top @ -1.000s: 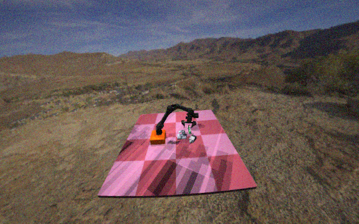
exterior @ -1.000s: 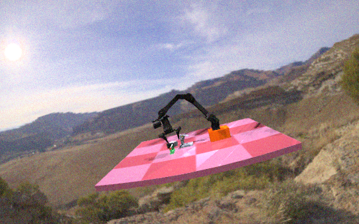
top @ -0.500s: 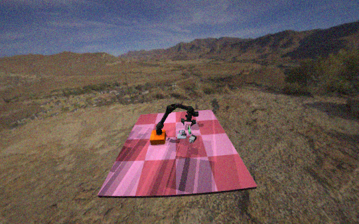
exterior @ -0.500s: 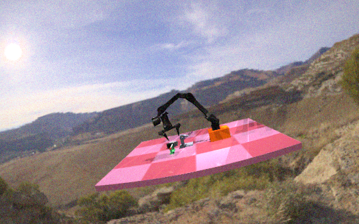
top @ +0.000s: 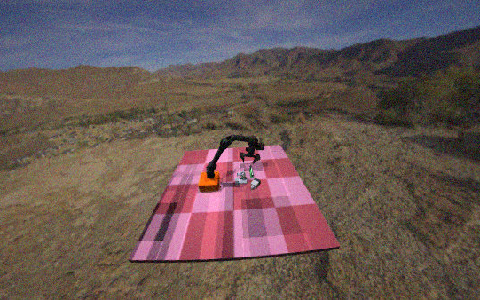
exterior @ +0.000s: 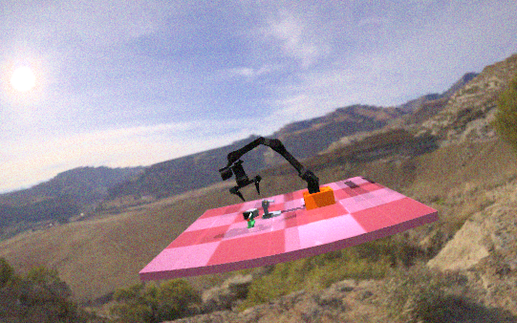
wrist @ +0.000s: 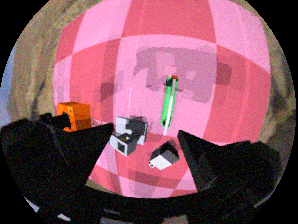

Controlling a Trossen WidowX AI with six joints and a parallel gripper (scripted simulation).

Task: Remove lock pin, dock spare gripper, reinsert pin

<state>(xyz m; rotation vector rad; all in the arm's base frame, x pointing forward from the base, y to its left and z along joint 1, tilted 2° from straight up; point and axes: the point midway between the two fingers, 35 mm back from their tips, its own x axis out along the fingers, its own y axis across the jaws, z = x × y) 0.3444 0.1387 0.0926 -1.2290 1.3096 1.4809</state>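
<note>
Now: the spare gripper 7 cm ahead of my gripper tip, 15 cm to the right of it and 12 cm below it. The rest, counted from my gripper tip: socket 6 cm behind, 9 cm to the right, 9 cm below.
</note>
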